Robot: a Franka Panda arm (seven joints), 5 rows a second.
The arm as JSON. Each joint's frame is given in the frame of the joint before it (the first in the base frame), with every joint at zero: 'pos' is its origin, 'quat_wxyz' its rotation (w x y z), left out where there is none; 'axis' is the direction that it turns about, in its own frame. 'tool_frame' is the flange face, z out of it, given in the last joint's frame.
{
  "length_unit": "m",
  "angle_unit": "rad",
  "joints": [
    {
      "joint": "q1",
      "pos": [
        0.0,
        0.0,
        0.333
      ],
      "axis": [
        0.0,
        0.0,
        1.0
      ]
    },
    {
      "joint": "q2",
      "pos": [
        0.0,
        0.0,
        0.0
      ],
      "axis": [
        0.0,
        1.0,
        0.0
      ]
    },
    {
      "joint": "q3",
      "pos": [
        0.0,
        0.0,
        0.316
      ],
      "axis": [
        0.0,
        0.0,
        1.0
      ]
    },
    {
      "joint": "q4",
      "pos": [
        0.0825,
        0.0,
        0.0
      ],
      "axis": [
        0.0,
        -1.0,
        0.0
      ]
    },
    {
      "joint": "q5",
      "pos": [
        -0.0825,
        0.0,
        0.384
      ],
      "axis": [
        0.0,
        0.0,
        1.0
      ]
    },
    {
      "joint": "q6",
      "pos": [
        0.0,
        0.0,
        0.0
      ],
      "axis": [
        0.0,
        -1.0,
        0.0
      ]
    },
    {
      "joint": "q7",
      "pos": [
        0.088,
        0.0,
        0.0
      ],
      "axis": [
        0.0,
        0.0,
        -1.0
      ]
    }
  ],
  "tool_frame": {
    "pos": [
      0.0,
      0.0,
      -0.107
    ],
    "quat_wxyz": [
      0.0,
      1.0,
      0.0,
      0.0
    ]
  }
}
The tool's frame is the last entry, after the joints.
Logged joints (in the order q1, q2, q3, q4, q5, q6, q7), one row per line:
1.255 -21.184 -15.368 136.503 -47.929 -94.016 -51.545
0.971 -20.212 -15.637 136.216 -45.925 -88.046 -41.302
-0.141 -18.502 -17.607 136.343 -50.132 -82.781 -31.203
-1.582 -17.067 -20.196 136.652 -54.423 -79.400 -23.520
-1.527 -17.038 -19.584 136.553 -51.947 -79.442 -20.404
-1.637 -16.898 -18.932 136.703 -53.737 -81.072 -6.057
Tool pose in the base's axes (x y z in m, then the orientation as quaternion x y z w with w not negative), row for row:
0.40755 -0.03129 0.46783 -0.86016 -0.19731 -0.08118 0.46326
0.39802 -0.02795 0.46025 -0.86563 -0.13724 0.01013 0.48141
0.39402 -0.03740 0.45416 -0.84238 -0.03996 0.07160 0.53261
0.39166 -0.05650 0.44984 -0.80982 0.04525 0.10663 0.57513
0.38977 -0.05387 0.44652 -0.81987 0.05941 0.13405 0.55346
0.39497 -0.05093 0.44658 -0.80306 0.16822 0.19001 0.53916
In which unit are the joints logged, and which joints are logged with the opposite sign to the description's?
The joints are logged in degrees. Opposite sign: q4, q5, q6.
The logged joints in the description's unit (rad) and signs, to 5 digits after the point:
0.02190 -0.36973 -0.26822 -2.38243 0.83652 1.64089 -0.89963
0.01695 -0.35277 -0.27292 -2.37742 0.80154 1.53669 -0.72086
-0.00246 -0.32292 -0.30730 -2.37963 0.87497 1.44480 -0.54460
-0.02761 -0.29788 -0.35249 -2.38503 0.94986 1.38579 -0.41050
-0.02665 -0.29737 -0.34181 -2.38330 0.90665 1.38652 -0.35612
-0.02857 -0.29493 -0.33043 -2.38592 0.93789 1.41497 -0.10571

